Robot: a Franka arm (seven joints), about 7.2 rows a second.
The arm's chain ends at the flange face. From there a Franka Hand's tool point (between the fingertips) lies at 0.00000 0.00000 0.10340 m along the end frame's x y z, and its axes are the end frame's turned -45 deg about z.
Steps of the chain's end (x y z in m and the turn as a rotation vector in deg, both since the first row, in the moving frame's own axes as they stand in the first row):
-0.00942 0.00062 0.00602 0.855 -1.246 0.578
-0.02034 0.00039 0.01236 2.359 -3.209 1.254
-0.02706 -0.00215 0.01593 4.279 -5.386 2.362
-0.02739 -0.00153 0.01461 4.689 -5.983 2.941
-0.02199 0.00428 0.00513 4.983 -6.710 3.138
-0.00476 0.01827 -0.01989 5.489 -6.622 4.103
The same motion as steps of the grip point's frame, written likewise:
-0.00758 -0.00891 0.00598 1.486 -0.276 0.578
-0.01566 -0.02122 0.01211 3.937 -0.601 1.254
-0.01877 -0.03298 0.01519 6.834 -0.783 2.362
-0.01958 -0.03406 0.01370 7.546 -0.915 2.941
-0.02036 -0.02744 0.00403 8.268 -1.221 3.138
-0.01717 -0.00588 -0.02105 8.564 -0.801 4.103

